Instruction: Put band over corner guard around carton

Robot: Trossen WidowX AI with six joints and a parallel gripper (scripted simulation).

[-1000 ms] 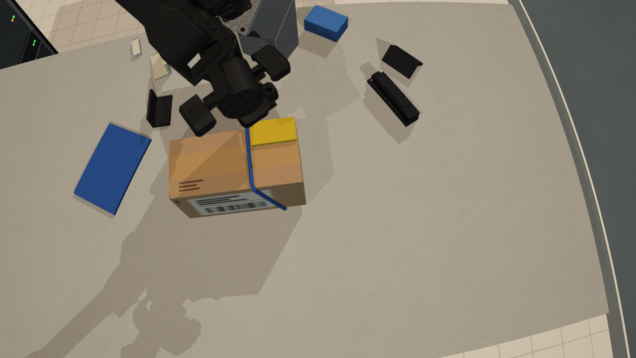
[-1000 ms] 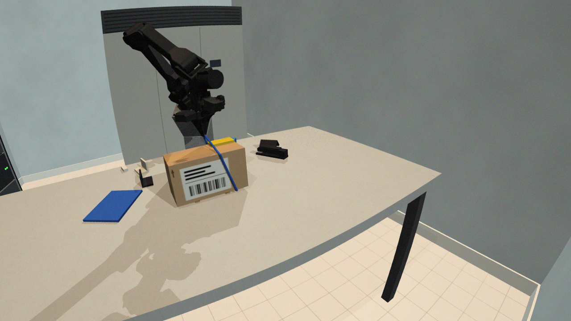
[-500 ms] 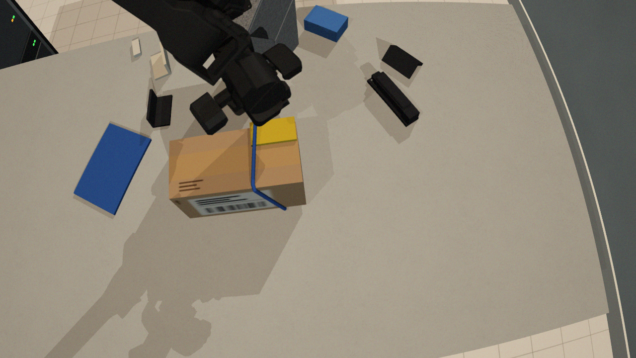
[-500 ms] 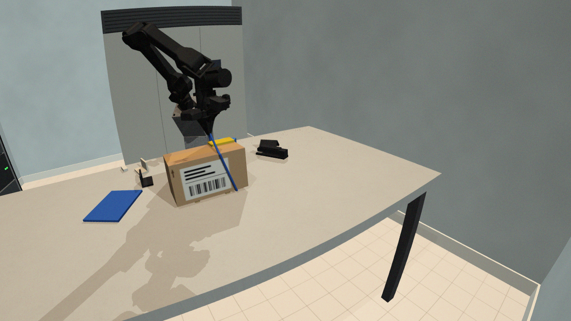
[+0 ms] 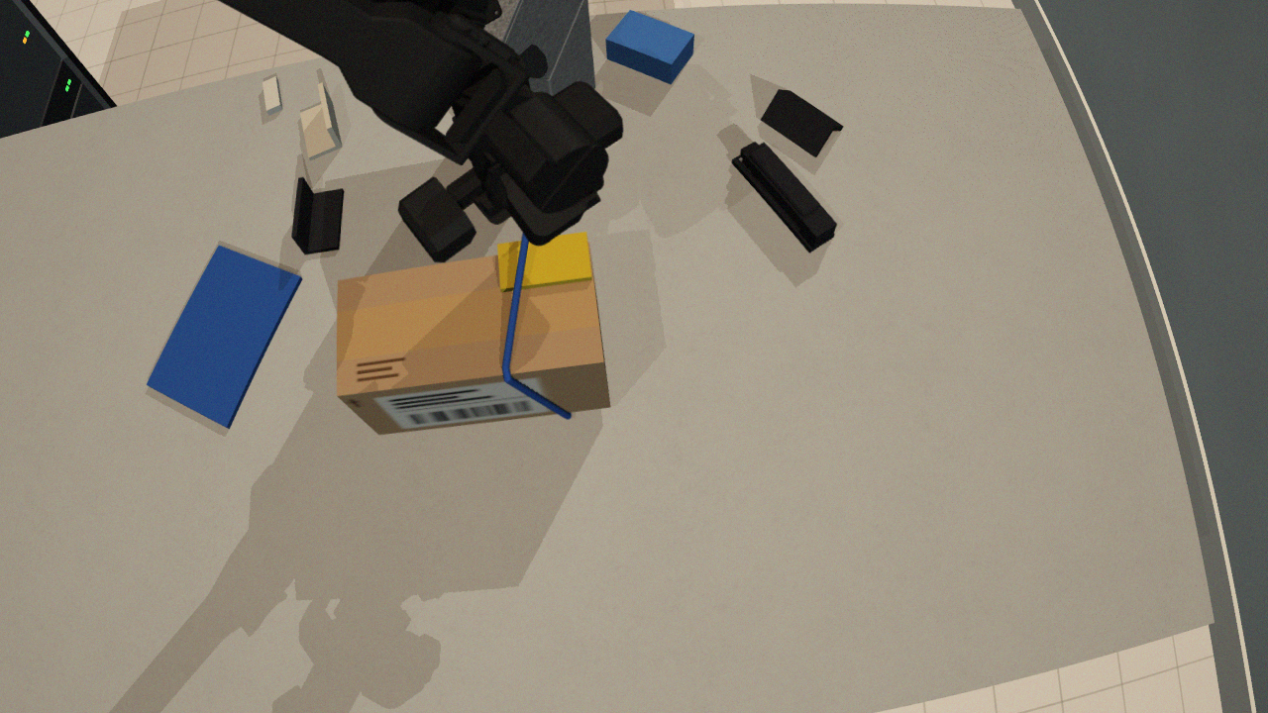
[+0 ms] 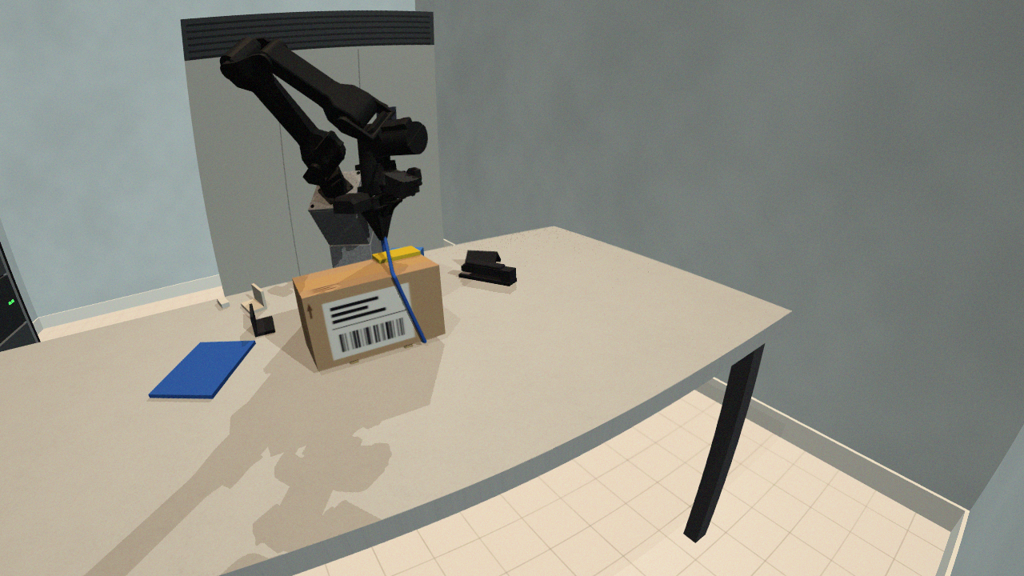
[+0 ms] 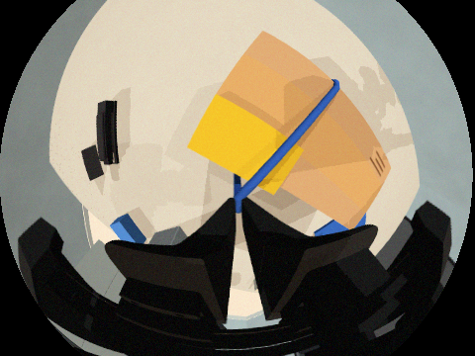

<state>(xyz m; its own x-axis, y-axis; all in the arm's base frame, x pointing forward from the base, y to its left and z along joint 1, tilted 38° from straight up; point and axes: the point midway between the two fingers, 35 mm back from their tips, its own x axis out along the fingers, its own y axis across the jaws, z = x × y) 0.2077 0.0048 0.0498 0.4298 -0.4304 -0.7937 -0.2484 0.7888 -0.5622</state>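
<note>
The yellow corner guard is 30 mm ahead of my hand and 70 mm below it. Round my hand: black stapler-like bar: 10 mm behind, 280 mm to the left, 180 mm below; blue block: 260 mm behind, 240 mm to the left, 180 mm below; brown carton: 50 mm ahead, 80 mm to the right, 130 mm below.
</note>
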